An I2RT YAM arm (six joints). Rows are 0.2 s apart.
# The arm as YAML. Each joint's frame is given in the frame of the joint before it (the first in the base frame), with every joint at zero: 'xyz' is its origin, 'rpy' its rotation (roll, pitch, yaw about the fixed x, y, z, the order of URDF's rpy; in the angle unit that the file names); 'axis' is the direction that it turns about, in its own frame. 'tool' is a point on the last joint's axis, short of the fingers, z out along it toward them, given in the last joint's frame.
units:
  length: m
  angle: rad
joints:
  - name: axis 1
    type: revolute
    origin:
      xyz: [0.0, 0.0, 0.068]
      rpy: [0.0, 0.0, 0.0]
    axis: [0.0, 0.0, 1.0]
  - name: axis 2
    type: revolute
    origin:
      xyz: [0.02, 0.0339, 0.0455]
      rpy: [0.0, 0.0, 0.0]
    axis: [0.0, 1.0, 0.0]
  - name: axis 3
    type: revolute
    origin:
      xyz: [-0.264, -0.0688, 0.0]
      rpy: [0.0, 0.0, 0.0]
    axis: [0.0, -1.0, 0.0]
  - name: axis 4
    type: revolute
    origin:
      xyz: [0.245, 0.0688, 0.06]
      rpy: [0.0, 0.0, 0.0]
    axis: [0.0, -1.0, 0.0]
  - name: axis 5
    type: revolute
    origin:
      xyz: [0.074, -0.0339, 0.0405]
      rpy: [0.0, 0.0, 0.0]
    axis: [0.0, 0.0, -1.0]
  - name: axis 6
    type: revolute
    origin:
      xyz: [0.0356, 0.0, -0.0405]
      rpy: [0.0, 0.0, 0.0]
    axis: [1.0, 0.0, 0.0]
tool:
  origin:
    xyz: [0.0, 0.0, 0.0]
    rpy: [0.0, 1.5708, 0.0]
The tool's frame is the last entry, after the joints.
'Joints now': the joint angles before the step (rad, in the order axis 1, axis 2, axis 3, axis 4, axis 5, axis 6). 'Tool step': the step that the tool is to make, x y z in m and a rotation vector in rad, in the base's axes. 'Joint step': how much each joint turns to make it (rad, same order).
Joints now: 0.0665 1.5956 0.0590 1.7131 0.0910 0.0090
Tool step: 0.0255 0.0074 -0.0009 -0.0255 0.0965 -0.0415
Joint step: 0.0365 -0.0089 0.1053 -0.2091 0.0751 -0.0273
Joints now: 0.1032 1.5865 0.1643 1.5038 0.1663 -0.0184
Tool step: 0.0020 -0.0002 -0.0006 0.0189 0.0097 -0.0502
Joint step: 0.0071 0.0029 0.0092 -0.0170 0.0587 0.0157
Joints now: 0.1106 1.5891 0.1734 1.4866 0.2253 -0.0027
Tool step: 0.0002 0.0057 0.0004 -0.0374 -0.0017 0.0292
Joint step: 0.0231 0.0041 0.0024 0.0071 -0.0089 -0.0377
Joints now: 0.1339 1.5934 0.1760 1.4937 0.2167 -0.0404
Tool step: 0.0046 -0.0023 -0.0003 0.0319 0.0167 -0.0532
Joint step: -0.0049 0.0006 0.0197 -0.0390 0.0505 0.0314
